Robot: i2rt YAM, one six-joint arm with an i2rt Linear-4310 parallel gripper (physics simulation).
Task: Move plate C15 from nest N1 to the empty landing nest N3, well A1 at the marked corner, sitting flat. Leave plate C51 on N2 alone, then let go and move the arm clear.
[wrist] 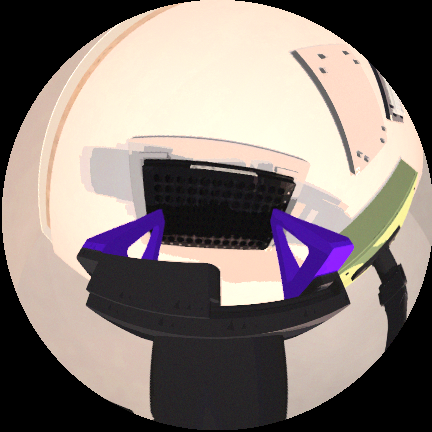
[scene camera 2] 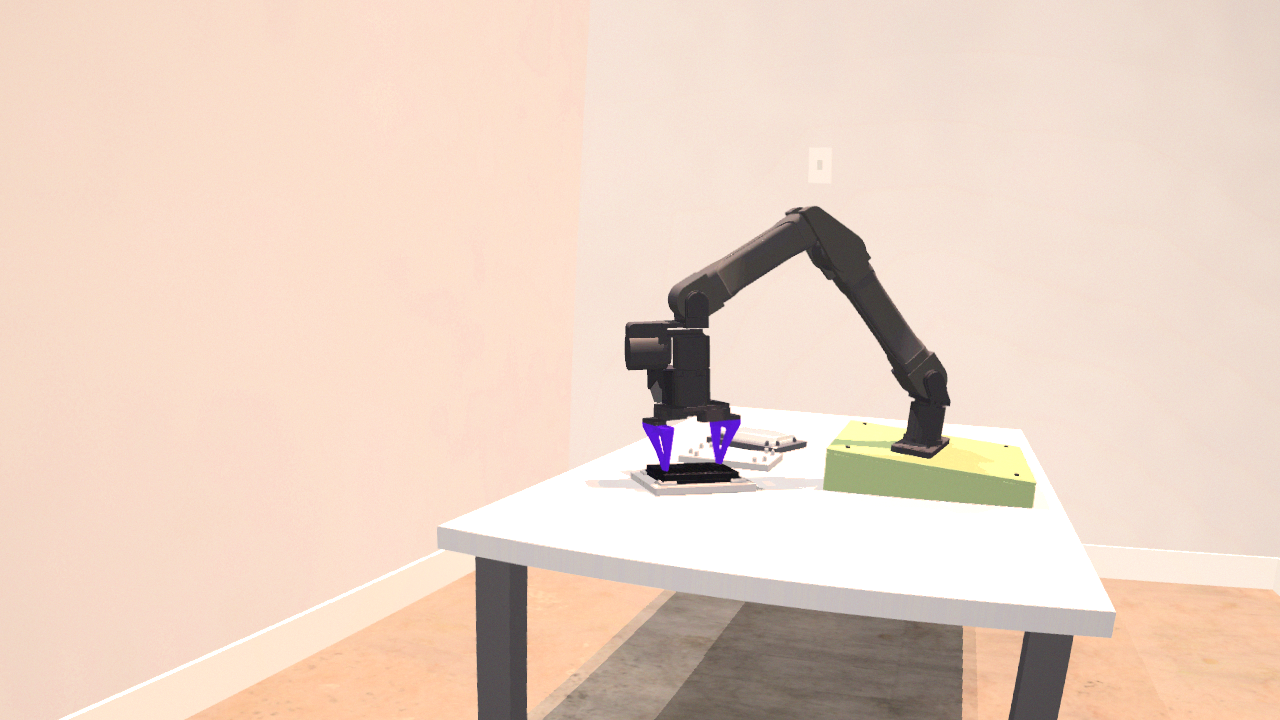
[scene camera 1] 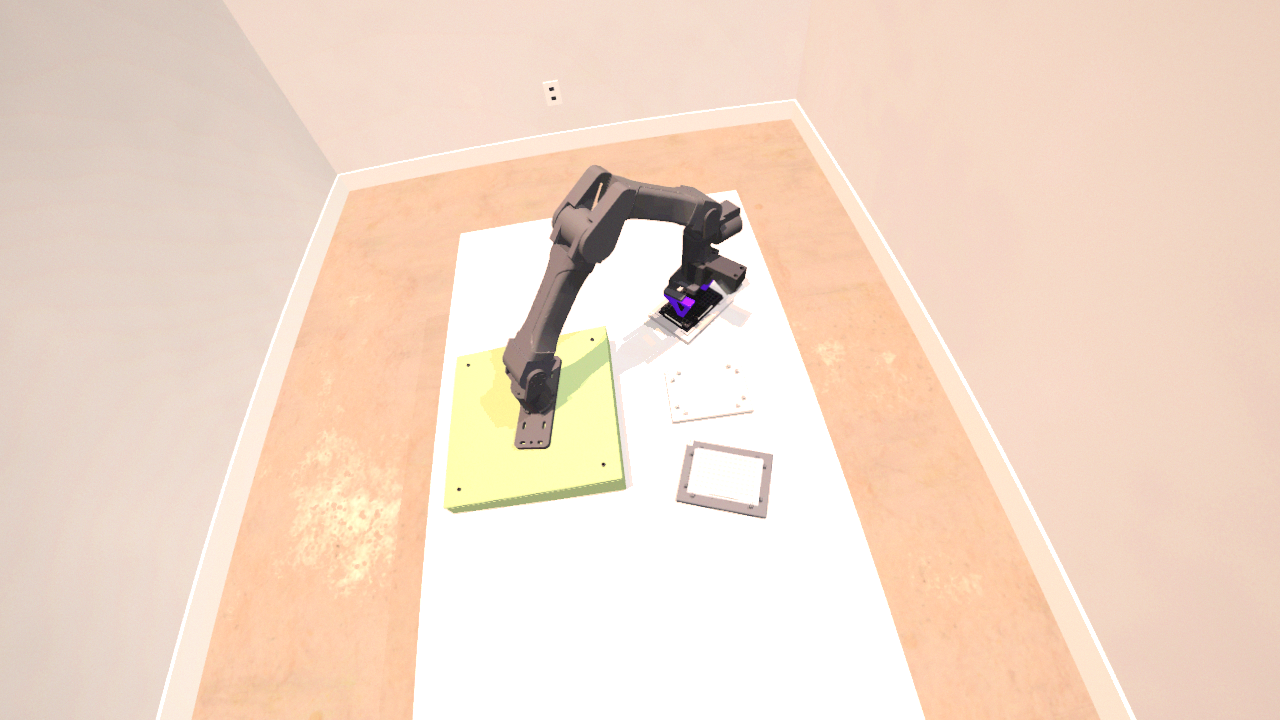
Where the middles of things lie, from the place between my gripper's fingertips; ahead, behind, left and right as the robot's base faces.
I see my gripper 10 mm above the black perforated plate [scene camera 2: 710,472]. From my hand the other things lie so: grey-framed tray [scene camera 1: 737,478] (400 mm to the right, 50 mm ahead, 10 mm below).
